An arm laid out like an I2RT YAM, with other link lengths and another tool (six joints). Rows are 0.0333 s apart.
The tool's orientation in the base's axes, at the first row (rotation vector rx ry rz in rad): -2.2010 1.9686 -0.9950
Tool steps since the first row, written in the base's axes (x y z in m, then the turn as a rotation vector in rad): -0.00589 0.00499 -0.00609 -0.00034 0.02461 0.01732; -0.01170 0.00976 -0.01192 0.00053 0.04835 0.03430; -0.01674 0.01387 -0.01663 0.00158 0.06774 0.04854; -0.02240 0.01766 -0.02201 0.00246 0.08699 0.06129; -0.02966 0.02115 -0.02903 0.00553 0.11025 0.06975; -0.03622 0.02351 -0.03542 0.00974 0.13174 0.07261; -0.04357 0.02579 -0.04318 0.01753 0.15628 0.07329; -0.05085 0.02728 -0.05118 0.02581 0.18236 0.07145; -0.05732 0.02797 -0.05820 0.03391 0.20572 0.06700; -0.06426 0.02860 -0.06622 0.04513 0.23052 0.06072; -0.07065 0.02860 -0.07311 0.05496 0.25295 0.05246; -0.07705 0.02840 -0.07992 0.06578 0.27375 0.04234
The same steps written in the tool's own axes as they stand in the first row. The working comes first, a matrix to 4 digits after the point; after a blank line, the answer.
The tool's axes in the first row as the columns of a matrix, in the base's axes (used below as rounded here):
-0.0020 -0.8842 0.4671
-0.9005 -0.2016 -0.3854
0.4349 -0.4214 -0.7958

-0.00713 0.00677 0.00017 -0.01463 -0.01196 -0.02343; -0.01395 0.01340 0.00026 -0.02862 -0.02467 -0.04568; -0.01969 0.01901 0.00007 -0.03989 -0.03551 -0.06400; -0.02543 0.02552 0.00025 -0.05168 -0.04554 -0.08115; -0.03161 0.03419 0.00110 -0.06896 -0.05651 -0.09541; -0.03650 0.04221 0.00221 -0.08707 -0.06577 -0.10401; -0.04192 0.05152 0.00407 -0.10889 -0.07789 -0.11037; -0.04672 0.06103 0.00646 -0.13319 -0.08969 -0.11509; -0.05038 0.06957 0.00876 -0.15618 -0.09969 -0.11676; -0.05442 0.07896 0.01166 -0.18127 -0.11196 -0.11608; -0.05741 0.08751 0.01416 -0.20508 -0.12170 -0.11356; -0.06018 0.09608 0.01666 -0.22823 -0.13119 -0.10847
